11 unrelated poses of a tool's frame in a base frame.
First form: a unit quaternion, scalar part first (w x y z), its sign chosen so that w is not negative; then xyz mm.
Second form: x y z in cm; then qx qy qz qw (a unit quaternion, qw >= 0). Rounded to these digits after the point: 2 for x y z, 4 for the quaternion.
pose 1, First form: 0.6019 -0.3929 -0.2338 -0.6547 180.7 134.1 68.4
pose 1, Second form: 18.07 13.41 6.84 -0.3929 -0.2338 -0.6547 0.6019
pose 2, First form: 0.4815 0.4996 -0.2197 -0.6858 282.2 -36.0 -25.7
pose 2, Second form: 28.22 -3.60 -2.57 0.4996 -0.2197 -0.6858 0.4815
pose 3, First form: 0.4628 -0.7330 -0.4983 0.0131 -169.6 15.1 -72.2
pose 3, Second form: -16.96 1.51 -7.22 -0.7330 -0.4983 0.0131 0.4628
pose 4, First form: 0.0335 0.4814 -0.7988 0.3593 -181.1 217.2 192.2
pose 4, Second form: -18.11 21.72 19.22 0.4814 -0.7988 0.3593 0.0335
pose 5, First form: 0.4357 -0.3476 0.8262 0.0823 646.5 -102.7 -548.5
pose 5, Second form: 64.65 -10.27 -54.85 -0.3476 0.8262 0.0823 0.4357
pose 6, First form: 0.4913 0.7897 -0.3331 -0.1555 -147.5 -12.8 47.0
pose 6, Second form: -14.75 -1.28 4.70 0.7897 -0.3331 -0.1555 0.4913
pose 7, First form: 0.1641 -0.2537 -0.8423 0.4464 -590.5 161.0 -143.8
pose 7, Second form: -59.05 16.10 -14.38 -0.2537 -0.8423 0.4464 0.1641
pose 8, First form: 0.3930 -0.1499 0.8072 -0.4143 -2.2 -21.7 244.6
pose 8, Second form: -0.22 -2.17 24.46 -0.1499 0.8072 -0.4143 0.3930
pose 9, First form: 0.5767 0.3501 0.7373 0.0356 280.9 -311.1 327.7
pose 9, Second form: 28.09 -31.11 32.77 0.3501 0.7373 0.0356 0.5767
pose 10, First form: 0.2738 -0.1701 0.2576 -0.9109 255.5 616.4 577.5
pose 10, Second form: 25.55 61.64 57.75 -0.1701 0.2576 -0.9109 0.2738
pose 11, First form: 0.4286 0.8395 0.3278 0.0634 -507.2 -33.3 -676.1
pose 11, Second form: -50.72 -3.33 -67.61 0.8395 0.3278 0.0634 0.4286
